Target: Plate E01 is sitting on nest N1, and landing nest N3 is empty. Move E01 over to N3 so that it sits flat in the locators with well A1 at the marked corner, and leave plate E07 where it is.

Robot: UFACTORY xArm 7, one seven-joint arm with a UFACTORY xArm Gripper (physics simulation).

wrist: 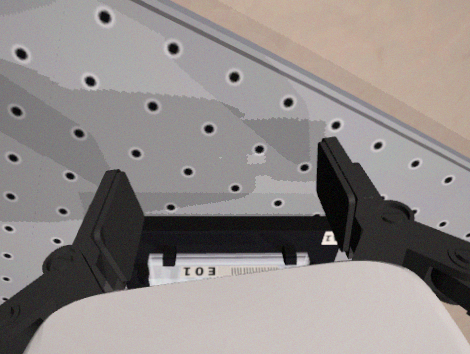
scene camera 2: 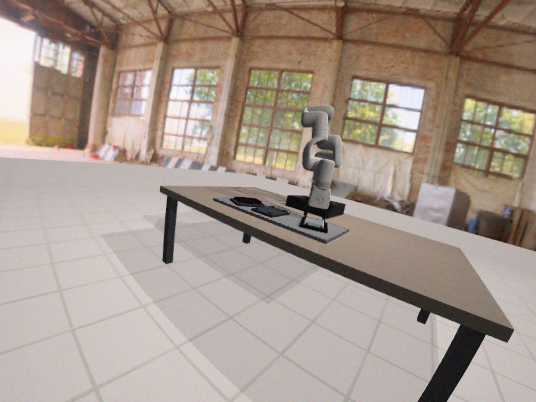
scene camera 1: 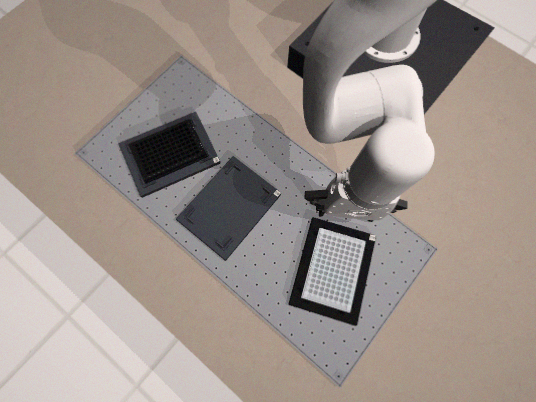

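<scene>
White 96-well plate E01 sits in black nest N1, whose A1 tag marks one corner. My gripper is open and empty, above the tagged end of N1, with its fingers spread wider than E01. The gripper body hides most of E01 in the wrist view. The dark landing nest N3 is empty between the other two, with corner locators and a white tag. Black plate E07 sits in the far left nest.
The nests stand on a grey perforated board on a brown table. The black robot base is behind the board. The E07 nest stands close to N3's left corner.
</scene>
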